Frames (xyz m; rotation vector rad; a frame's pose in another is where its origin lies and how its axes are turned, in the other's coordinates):
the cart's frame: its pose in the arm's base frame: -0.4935 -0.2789 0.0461 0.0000 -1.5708 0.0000
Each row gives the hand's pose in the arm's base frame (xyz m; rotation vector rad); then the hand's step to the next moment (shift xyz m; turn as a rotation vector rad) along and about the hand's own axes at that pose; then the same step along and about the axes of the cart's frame.
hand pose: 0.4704 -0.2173 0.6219 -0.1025 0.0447 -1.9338
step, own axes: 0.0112 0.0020 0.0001 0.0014 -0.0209 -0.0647
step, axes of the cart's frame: 0.0005 -0.0112 0.0021 -0.0627 0.0050 0.0260
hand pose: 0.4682 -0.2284 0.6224 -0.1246 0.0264 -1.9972
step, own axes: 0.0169 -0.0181 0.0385 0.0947 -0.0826 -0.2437
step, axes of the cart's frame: 0.0409 -0.0063 0.0195 -0.2289 -0.0608 0.1382
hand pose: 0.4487 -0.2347 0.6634 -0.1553 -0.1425 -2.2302
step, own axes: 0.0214 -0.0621 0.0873 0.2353 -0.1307 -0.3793
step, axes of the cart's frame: 0.0865 0.0353 0.0566 -0.3421 -0.1613 0.2706
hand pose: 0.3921 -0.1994 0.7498 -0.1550 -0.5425 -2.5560
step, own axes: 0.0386 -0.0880 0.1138 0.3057 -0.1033 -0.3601
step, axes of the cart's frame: 0.0815 0.0975 0.0777 -0.3001 -0.2079 0.3170
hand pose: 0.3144 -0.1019 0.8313 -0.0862 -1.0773 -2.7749
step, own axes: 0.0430 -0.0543 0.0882 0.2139 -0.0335 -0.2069
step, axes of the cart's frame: 0.0339 0.0933 0.0522 -0.1510 -0.1432 0.2154
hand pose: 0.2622 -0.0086 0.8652 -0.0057 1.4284 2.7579
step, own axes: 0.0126 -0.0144 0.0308 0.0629 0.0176 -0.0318
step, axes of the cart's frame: 0.0058 0.0338 0.0117 -0.0052 -0.0342 0.0639
